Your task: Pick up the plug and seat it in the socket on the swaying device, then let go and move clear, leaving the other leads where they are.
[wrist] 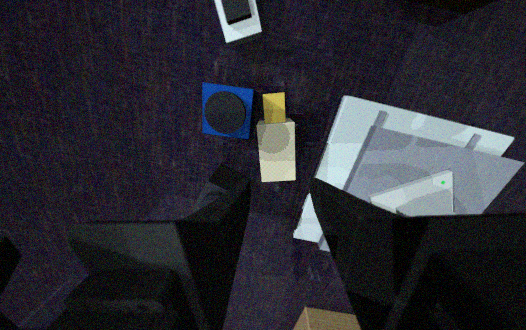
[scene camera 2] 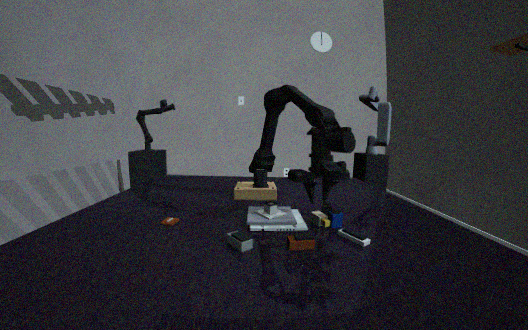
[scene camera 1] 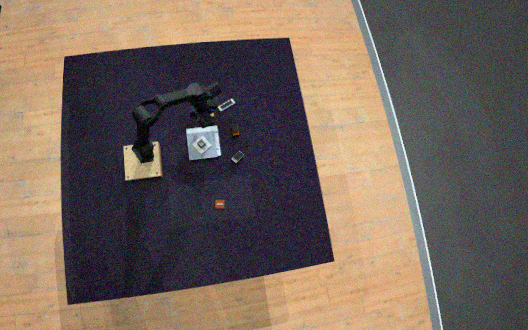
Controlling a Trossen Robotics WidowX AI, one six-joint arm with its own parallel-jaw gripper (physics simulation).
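Observation:
The plug, a beige block point(wrist: 277, 160) point(scene camera 2: 317, 217) with a yellow tip point(wrist: 274, 107) point(scene camera 2: 327, 223) point(scene camera 1: 212, 115), lies on the dark mat. My gripper point(wrist: 279, 185) point(scene camera 2: 319, 203) is partly open, with nothing between its fingers. It is above the mat by the plug's rear end; in the wrist view the plug shows ahead of the gap. The device point(scene camera 1: 214, 152) point(scene camera 2: 278, 220) point(wrist: 332, 150) has a grey plate with a tilted white board carrying the socket point(scene camera 1: 201, 143) point(scene camera 2: 270, 209). In the wrist view the right finger hides part of the board point(wrist: 425, 187).
A blue block point(wrist: 244, 132) point(scene camera 2: 337, 220) with a dark disc stands beside the plug. A dark block shows partly behind the left finger. A white-framed piece point(scene camera 1: 226, 104) point(scene camera 2: 362, 241), an orange block point(scene camera 1: 235, 130) point(scene camera 2: 301, 244), a grey block point(scene camera 1: 237, 157) point(scene camera 2: 241, 242) and a flat orange piece point(scene camera 1: 220, 204) point(scene camera 2: 170, 221) lie around.

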